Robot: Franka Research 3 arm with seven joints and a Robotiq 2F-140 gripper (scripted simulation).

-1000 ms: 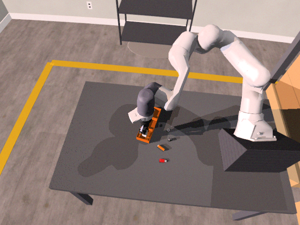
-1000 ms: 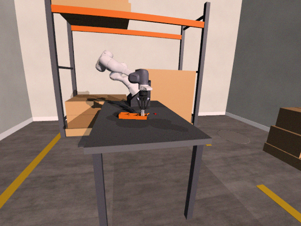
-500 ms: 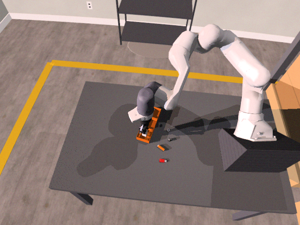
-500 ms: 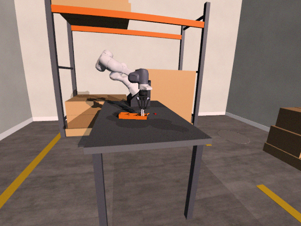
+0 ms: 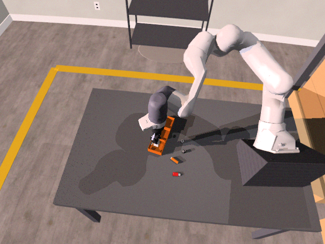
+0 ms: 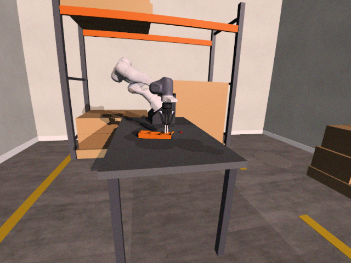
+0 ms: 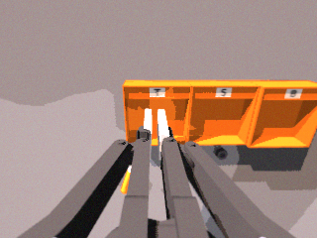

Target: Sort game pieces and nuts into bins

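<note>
The dark nut lies 110 mm behind my hand, 80 mm to the right of it and 70 mm below it. Also, from my hand: orange bin tray (30 mm behind, 80 mm to the right, 50 mm below); grey nut (150 mm behind, 50 mm to the right, 70 mm below); orange cylinder (110 mm behind, 80 mm to the left, 70 mm below).
</note>
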